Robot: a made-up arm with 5 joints.
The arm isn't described. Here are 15 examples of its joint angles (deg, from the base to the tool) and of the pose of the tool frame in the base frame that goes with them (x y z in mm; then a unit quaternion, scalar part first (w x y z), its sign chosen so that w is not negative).
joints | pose
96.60 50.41 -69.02 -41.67 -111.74 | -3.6 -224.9 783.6 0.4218 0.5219 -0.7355 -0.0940
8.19 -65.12 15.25 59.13 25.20 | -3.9 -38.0 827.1 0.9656 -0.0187 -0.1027 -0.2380
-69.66 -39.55 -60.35 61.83 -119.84 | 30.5 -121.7 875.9 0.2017 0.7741 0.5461 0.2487
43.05 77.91 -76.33 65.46 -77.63 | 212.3 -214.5 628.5 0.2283 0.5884 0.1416 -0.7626
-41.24 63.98 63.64 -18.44 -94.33 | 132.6 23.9 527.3 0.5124 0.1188 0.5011 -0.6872
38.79 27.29 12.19 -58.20 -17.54 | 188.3 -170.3 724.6 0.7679 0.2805 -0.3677 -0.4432
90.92 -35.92 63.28 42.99 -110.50 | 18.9 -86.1 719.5 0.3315 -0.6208 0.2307 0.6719
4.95 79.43 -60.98 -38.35 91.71 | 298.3 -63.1 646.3 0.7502 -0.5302 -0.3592 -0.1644
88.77 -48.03 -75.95 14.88 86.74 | 20.8 168.5 834.1 0.0984 0.7481 0.4152 0.5082
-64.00 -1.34 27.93 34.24 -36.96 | 132.8 105.4 732.4 0.8794 0.0740 0.4703 0.0070
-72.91 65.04 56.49 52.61 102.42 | 82.6 45.8 536.7 0.1267 0.4816 -0.5700 -0.6535
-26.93 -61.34 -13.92 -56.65 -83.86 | -77.9 -111.6 842.7 0.1053 0.6483 -0.3576 0.6639
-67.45 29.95 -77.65 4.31 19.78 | 117.9 100.3 857.8 0.7755 0.3802 -0.3710 0.3411
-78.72 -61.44 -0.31 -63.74 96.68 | 36.0 -149.2 842.7 0.4359 0.3369 -0.7753 -0.3088
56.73 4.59 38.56 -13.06 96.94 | 119.6 -172.1 718.7 0.7806 -0.5038 0.2330 -0.2873
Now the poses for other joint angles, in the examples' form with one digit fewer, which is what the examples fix.
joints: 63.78 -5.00 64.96 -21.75 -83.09
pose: 77 -146 692 0.186 0.675 -0.169 -0.694
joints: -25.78 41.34 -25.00 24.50 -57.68
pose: 273 61 702 0.772 0.452 0.339 -0.291
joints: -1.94 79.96 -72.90 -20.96 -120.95
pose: 303 -37 657 0.293 0.946 0.090 -0.105
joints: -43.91 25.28 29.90 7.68 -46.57
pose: 198 93 656 0.833 0.196 0.474 -0.209
